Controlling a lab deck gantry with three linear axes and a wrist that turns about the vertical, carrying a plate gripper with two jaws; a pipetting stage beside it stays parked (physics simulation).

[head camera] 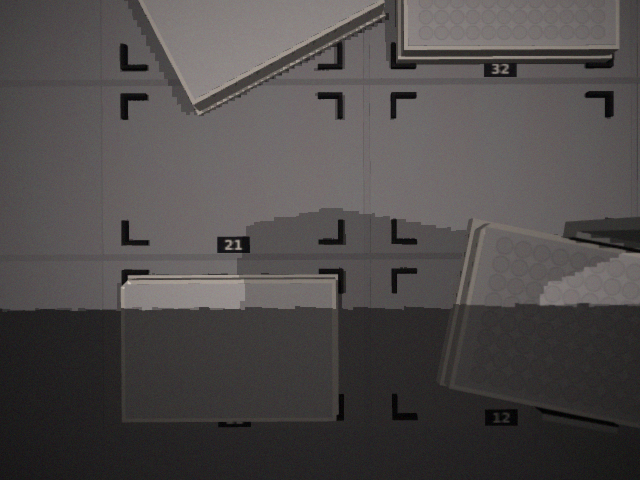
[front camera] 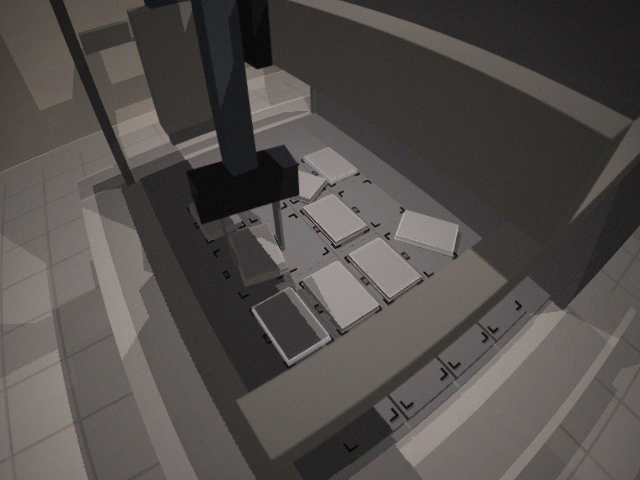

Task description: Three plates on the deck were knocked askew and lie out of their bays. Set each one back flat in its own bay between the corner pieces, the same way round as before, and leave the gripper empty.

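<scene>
My gripper is shut on the long sides of a plate with round wells. It holds the plate level a little above bay 12, still turned clockwise against the corner pieces in the head view. A second plate lies turned across the corner pieces above bay 21 and reaches into that bay. A third plate lies askew at the right side of the deck in the front view. The left jaw is dim in shadow there.
Straight plates sit left of bay 12, in bay 32, at the back and in the front row. A grey beam crosses the deck's front. A high wall stands along the right.
</scene>
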